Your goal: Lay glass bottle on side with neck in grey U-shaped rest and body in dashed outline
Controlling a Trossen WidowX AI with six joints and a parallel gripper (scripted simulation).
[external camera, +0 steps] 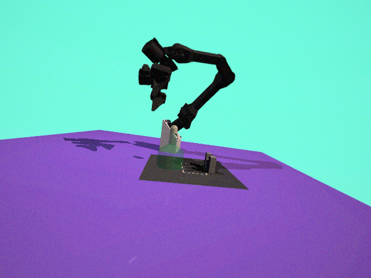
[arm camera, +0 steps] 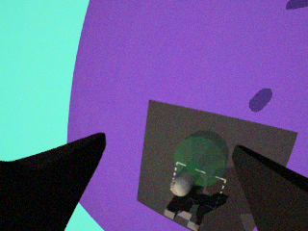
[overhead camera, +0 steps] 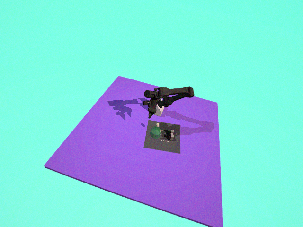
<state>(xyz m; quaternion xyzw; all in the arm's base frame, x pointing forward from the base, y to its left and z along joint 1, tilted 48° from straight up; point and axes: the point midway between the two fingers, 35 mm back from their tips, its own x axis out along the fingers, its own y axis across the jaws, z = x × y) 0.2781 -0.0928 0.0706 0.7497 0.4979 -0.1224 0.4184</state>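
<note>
Right now the green glass bottle is 20 mm behind my gripper tip, 80 mm to the left of it and 130 mm below it. From my gripper tip the other things lie so: dark grey mat: 30 mm behind, 160 mm to the left, 220 mm below.
</note>
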